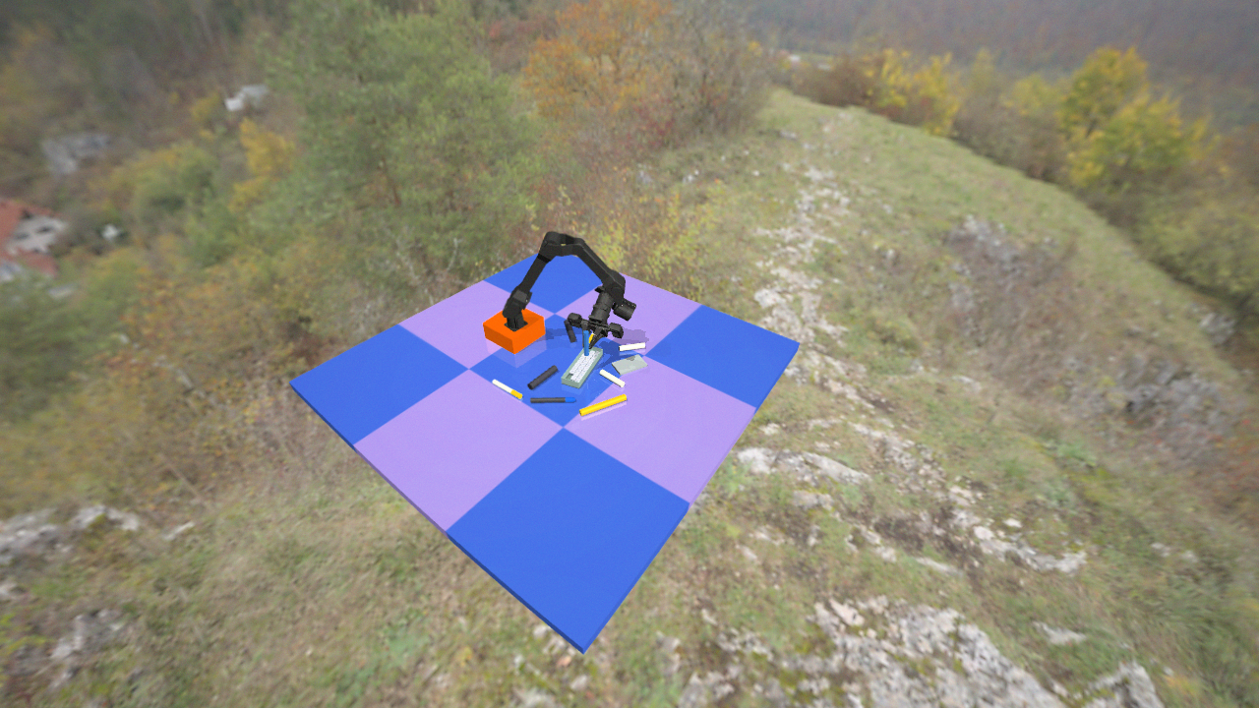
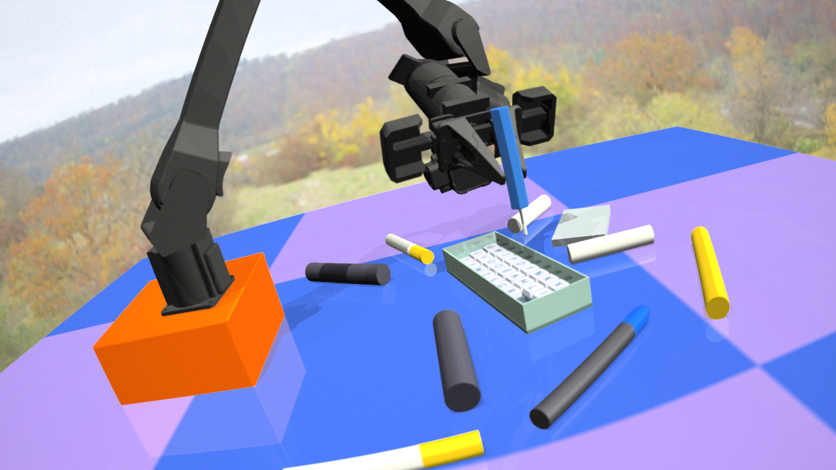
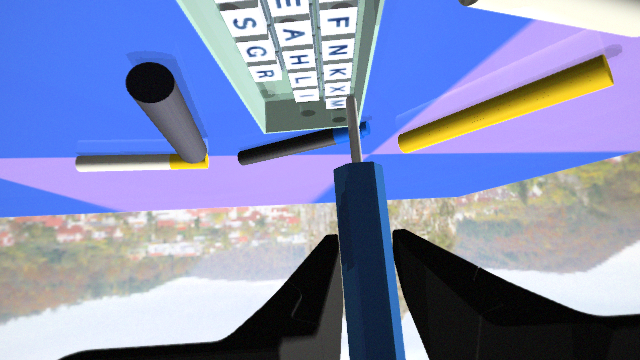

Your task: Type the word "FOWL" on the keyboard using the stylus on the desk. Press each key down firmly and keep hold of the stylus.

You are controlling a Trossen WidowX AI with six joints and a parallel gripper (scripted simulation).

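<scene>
My gripper tip is 90 mm above the keyboard end wall and 20 mm past it. The rest, counted from my gripper tip: blue stylus 10 mm below; stylus tip 50 mm below; grey pad 130 mm to the left, 100 mm below, 80 mm ahead.
</scene>
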